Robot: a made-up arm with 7 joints.
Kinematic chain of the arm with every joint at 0, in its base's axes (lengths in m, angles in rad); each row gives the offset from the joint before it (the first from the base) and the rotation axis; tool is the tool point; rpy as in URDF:
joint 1: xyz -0.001 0.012 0.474 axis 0 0.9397 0.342
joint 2: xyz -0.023 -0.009 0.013 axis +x
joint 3: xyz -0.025 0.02 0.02 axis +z
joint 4: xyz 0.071 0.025 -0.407 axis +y
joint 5: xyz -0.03 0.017 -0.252 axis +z
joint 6: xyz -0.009 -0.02 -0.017 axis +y
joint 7: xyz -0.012 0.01 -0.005 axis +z
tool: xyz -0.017 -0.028 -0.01 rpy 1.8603 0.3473 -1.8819
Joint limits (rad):
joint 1: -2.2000..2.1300
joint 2: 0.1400..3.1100
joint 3: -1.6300..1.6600
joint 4: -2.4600..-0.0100
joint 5: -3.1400..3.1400
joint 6: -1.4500..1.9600
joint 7: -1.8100..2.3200
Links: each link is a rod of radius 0.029 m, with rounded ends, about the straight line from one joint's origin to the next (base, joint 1, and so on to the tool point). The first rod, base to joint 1, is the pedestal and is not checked.
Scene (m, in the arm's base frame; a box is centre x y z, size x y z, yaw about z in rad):
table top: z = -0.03
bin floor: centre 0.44 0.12 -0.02 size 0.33 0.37 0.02 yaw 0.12
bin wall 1: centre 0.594 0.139 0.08 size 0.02 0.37 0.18 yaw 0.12
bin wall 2: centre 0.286 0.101 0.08 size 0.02 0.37 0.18 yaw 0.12
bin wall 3: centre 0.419 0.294 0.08 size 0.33 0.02 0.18 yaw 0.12
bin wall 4: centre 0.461 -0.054 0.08 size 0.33 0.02 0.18 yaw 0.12
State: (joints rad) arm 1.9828 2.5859 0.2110 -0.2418 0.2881 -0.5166 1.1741
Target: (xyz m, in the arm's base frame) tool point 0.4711 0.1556 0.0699
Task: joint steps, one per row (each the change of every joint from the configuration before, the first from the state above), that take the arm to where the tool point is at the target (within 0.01 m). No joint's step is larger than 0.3 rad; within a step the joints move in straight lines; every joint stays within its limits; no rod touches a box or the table.
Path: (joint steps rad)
1: -0.0761 0.0354 0.0958 -0.2647 0.0336 -0.0186 0.0269
2: -0.0761 0.0353 0.0958 -0.2647 0.0337 -0.0186 0.0270
3: -0.0762 0.0354 0.0958 -0.2648 0.0336 -0.0186 0.0269
4: -0.0761 0.0353 0.0958 -0.2647 0.0336 -0.0186 0.0269
5: -0.0761 0.0354 0.0958 -0.2647 0.0336 -0.0186 0.0270
6: 0.1533 0.1158 0.0174 0.2109 -0.0189 0.0240 -0.0186
7: 0.1532 0.1157 0.0173 0.2110 -0.0190 0.0240 -0.0185
8: 0.1533 0.1158 0.0173 0.2109 -0.0189 0.0240 -0.0186

